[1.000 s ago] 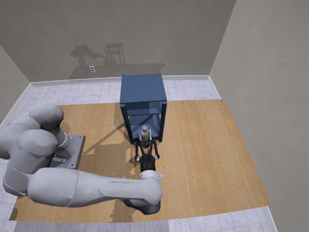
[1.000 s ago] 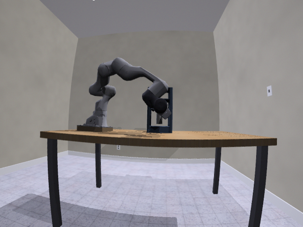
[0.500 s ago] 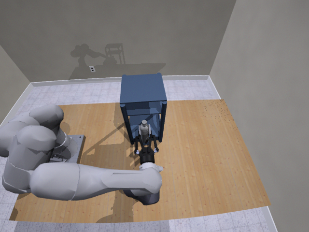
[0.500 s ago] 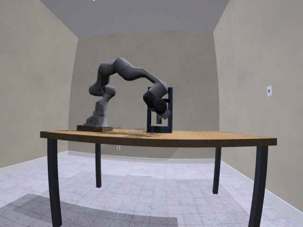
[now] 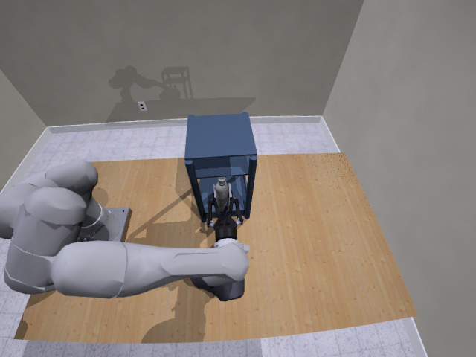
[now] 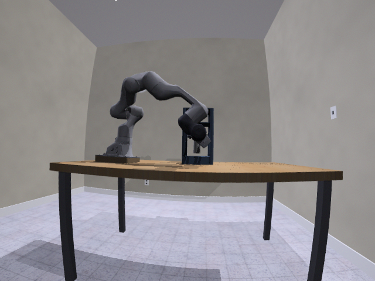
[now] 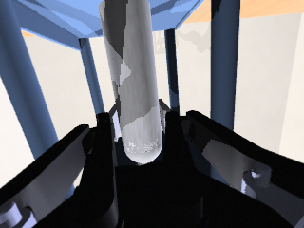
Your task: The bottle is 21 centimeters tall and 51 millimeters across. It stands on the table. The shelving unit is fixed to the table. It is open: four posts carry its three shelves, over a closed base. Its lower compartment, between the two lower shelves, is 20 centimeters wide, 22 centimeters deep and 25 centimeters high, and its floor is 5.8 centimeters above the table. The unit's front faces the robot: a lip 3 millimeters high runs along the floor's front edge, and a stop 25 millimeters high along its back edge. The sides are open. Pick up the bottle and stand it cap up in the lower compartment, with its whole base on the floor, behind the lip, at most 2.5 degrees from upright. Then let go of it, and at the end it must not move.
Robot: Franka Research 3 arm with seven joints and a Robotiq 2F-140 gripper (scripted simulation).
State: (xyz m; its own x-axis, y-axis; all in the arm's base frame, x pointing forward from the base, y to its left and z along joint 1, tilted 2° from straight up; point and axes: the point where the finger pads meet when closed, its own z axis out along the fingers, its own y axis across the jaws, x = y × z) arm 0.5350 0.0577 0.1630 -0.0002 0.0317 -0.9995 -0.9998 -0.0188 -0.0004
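The blue shelving unit is 90 mm to the left of my hand and 10 mm above it.
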